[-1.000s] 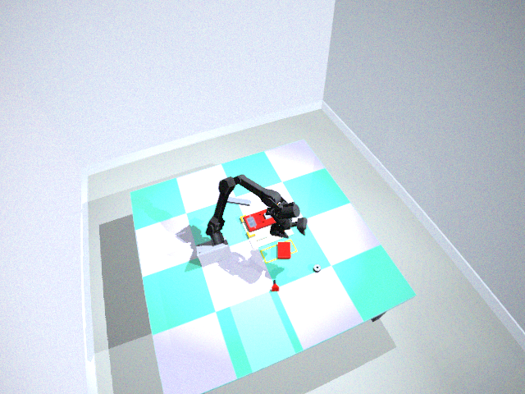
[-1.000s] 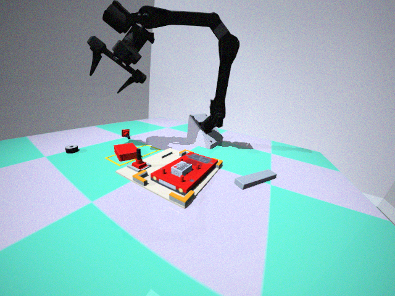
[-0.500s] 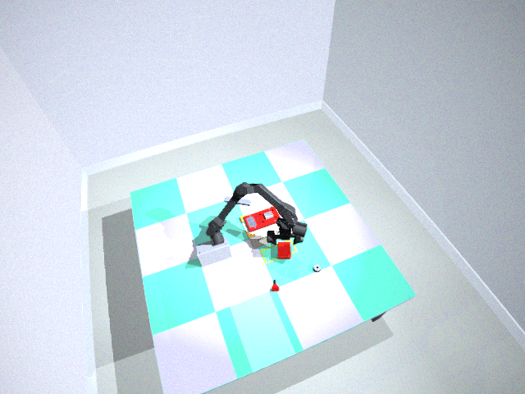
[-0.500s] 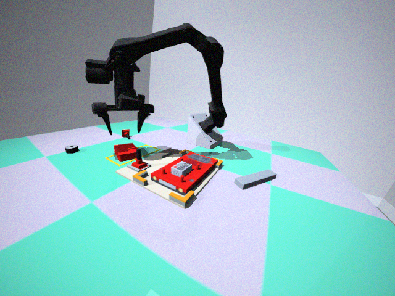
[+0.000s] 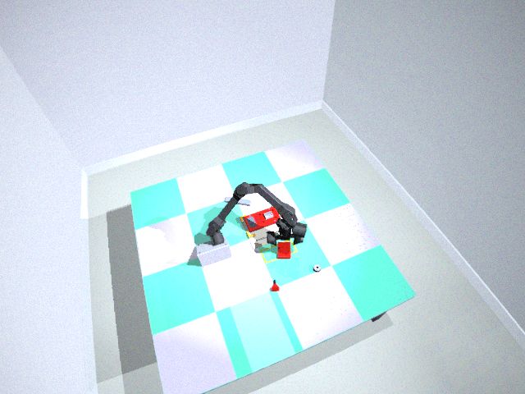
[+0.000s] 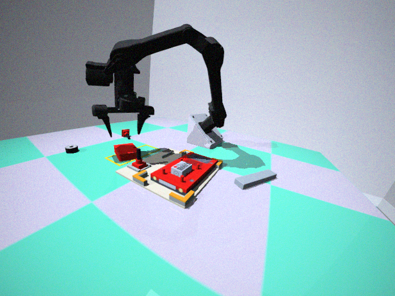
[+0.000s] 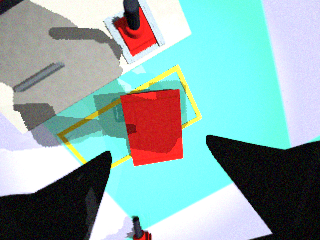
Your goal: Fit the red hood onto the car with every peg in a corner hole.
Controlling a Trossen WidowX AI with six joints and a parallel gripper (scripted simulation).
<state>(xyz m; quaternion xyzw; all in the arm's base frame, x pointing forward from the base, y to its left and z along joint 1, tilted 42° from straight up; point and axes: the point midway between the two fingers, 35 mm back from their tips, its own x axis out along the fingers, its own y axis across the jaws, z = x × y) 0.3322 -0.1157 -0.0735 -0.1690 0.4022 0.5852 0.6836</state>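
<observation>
The red hood is 5 cm below my gripper tip. Round my gripper tip: grey engine block (24 cm to the left, 5 cm below); black wheel (16 cm to the right, 12 cm ahead, 6 cm below); cream jig plate (20 cm to the left, 6 cm below, 3 cm behind).
</observation>
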